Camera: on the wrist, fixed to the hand. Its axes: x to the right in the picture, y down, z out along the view.
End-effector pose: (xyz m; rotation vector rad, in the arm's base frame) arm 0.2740 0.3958 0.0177 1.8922 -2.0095 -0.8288
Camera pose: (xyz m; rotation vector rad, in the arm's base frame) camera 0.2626 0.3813 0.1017 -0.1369 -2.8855 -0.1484
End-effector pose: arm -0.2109 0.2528 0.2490 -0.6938 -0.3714 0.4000
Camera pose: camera -0.1952 0.2575 0.1646 -0.4666 0.1549 1.9879
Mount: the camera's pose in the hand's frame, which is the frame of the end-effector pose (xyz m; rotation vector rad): -0.0007 0.0568 -0.0645 0.3589 -0.1991 1.5816
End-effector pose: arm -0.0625 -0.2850 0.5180 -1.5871 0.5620 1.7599
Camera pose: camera -0.0603 -0.3692 0.5011 0.4374 -1.9163 -2.1207
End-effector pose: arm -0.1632 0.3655 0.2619 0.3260 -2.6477 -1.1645
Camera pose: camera -0.1496 0.3585 0.3465 -1.5657 -2.0866 -0.1514
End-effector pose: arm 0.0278 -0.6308 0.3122 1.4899 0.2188 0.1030
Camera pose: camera 0.0175 -0.5634 0.3645 1.6803 -1.1990 1.2084
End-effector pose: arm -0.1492 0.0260 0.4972 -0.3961 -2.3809 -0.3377
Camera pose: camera -0.0895 0.0559 0.5513 -1.9067 -1.5392 0.8481
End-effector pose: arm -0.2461 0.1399 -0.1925 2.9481 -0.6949 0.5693
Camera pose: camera -0.2937 0.0983 -0.1343 -1.3828 2.1474 -0.2639
